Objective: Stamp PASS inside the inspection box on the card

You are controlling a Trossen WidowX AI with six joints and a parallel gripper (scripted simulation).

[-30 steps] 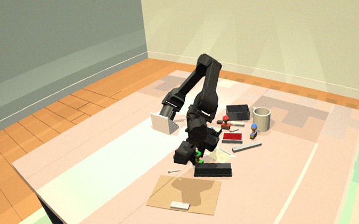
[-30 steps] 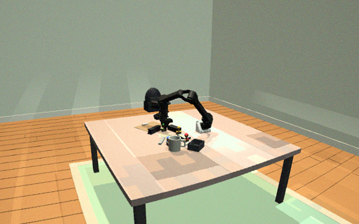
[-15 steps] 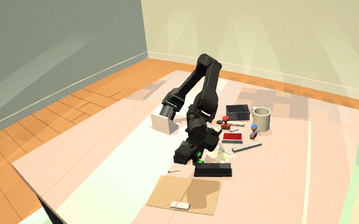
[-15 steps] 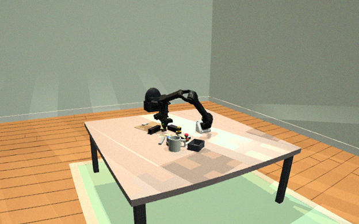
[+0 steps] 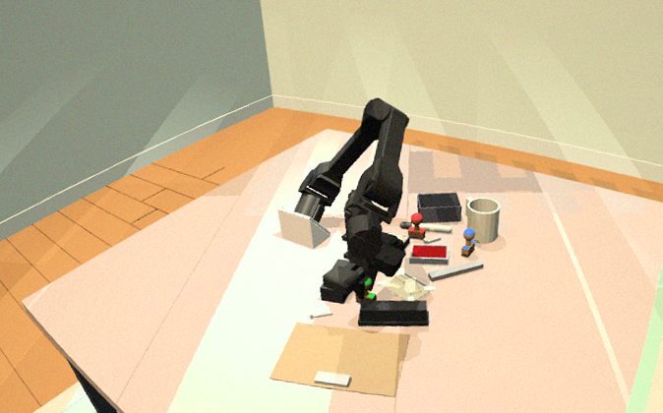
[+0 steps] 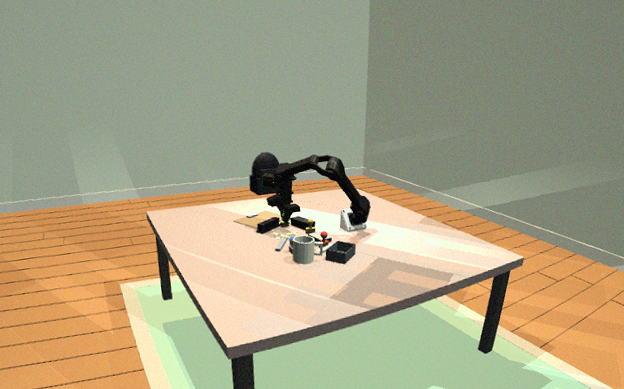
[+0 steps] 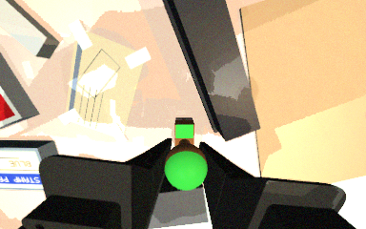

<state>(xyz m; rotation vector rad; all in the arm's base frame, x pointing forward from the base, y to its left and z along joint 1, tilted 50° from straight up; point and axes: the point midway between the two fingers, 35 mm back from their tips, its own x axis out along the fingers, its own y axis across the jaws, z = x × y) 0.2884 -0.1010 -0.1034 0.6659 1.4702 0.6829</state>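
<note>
The red ink pad is 22 cm to the left of my gripper tip, 3 cm ahead of it and 2 cm below it. The rest, counted from my gripper tip: green-knobbed stamp: right at my gripper tip; then cream card: 10 cm to the left, 4 cm ahead, 3 cm below; then black bar: 8 cm ahead, 1 cm to the right, 1 cm below.
</note>
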